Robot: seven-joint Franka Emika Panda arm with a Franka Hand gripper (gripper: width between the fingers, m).
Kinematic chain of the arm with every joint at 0, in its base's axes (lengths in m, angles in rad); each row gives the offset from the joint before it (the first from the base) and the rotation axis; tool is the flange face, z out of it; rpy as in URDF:
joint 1: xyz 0 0 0.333 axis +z
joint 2: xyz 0 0 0 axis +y
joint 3: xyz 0 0 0.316 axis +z
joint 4: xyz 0.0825 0 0 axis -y
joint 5: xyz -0.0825 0 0.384 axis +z
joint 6: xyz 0 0 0 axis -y
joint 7: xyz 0.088 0 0 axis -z
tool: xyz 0 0 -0.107 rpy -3.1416 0 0
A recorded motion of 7 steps. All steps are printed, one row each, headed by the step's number.
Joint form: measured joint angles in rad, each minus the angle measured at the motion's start. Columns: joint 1, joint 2, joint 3, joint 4, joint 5, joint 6, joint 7.
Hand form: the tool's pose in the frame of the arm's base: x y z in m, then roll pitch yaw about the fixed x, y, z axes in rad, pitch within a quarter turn. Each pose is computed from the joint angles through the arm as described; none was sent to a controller.
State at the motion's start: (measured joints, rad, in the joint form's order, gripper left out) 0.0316 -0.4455 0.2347 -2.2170 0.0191 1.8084 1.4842
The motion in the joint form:
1: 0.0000 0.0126 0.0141 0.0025 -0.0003 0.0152 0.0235
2: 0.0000 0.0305 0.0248 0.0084 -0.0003 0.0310 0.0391
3: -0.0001 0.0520 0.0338 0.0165 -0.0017 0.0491 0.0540
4: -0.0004 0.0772 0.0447 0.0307 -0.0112 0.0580 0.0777
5: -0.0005 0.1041 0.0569 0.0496 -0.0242 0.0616 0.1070
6: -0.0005 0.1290 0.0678 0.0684 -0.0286 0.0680 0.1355
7: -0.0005 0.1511 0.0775 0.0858 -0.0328 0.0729 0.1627
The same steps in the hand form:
1: 0.4098 0.1326 0.5452 -3.1164 -0.0869 -1.2534
2: 0.4143 0.1387 0.5415 -3.1119 -0.0869 -1.2576
3: 0.4201 0.1442 0.5376 -3.1062 -0.0862 -1.2621
4: 0.4263 0.1501 0.5340 -3.1069 -0.0921 -1.2712
5: 0.4325 0.1567 0.5312 -3.1090 -0.1007 -1.2832
6: 0.4385 0.1635 0.5294 -3.1061 -0.1004 -1.2979
7: 0.4437 0.1697 0.5280 -3.1032 -0.0998 -1.3128

